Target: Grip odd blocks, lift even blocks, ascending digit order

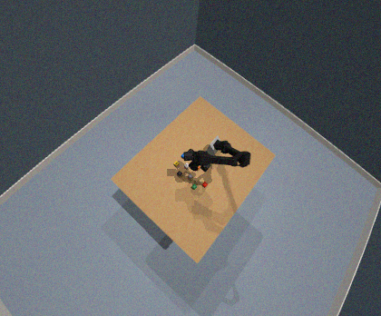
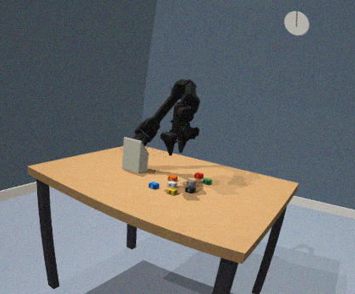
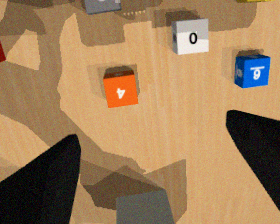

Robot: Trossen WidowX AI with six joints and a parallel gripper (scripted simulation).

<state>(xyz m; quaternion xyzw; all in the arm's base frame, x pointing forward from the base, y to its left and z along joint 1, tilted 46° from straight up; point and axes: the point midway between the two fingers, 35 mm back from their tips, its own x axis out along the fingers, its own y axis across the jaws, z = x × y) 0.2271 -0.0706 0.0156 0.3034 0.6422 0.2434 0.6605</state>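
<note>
My gripper tip is 30 mm short of the white block, 60 mm to the left of it and 120 mm above it. Also, from my gripper tip: blue block: 20 mm behind, 130 mm to the right, 120 mm below; then orange block: 10 mm behind, 20 mm to the left, 120 mm below; then grey block: 80 mm ahead, 20 mm to the left, 120 mm below.
</note>
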